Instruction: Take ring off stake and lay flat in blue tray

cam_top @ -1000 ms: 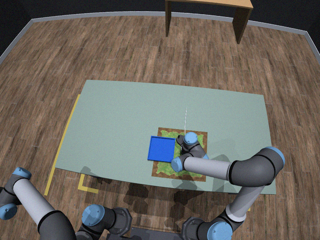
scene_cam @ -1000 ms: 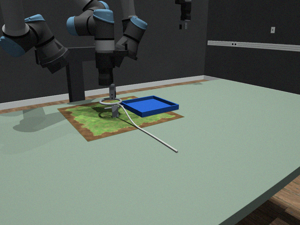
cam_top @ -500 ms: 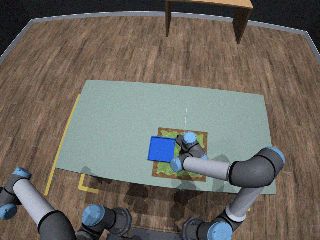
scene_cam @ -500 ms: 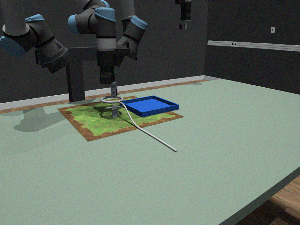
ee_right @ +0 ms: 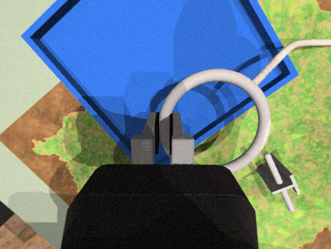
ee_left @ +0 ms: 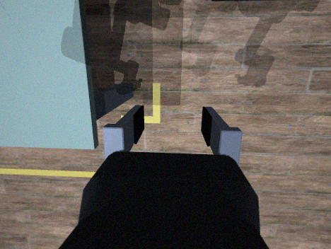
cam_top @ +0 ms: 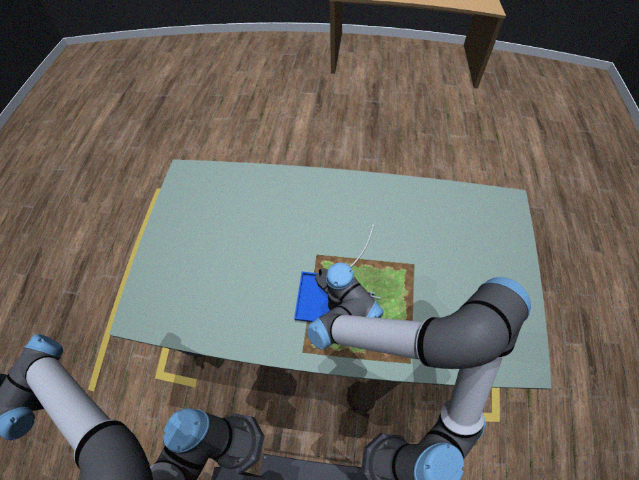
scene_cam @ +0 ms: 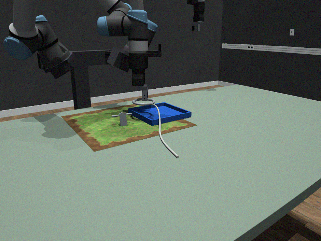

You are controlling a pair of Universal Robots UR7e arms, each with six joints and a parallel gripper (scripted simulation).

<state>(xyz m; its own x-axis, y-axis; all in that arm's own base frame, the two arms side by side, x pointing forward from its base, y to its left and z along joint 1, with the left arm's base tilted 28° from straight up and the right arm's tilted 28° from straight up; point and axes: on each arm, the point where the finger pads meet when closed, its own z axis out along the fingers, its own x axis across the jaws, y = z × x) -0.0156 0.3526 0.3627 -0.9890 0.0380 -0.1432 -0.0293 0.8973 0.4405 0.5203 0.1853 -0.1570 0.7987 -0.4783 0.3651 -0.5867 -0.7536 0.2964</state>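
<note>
Now: right hand 70 mm above the blue tray, 50 mm to the right of it and 30 mm short of it. Round my right hand: grey stake 130 mm to the right, 60 mm below, 60 mm ahead; brown mat 100 mm to the right, 90 mm below, 20 mm ahead; grey ring 30 mm ahead, 20 mm to the right, 10 mm below.
</note>
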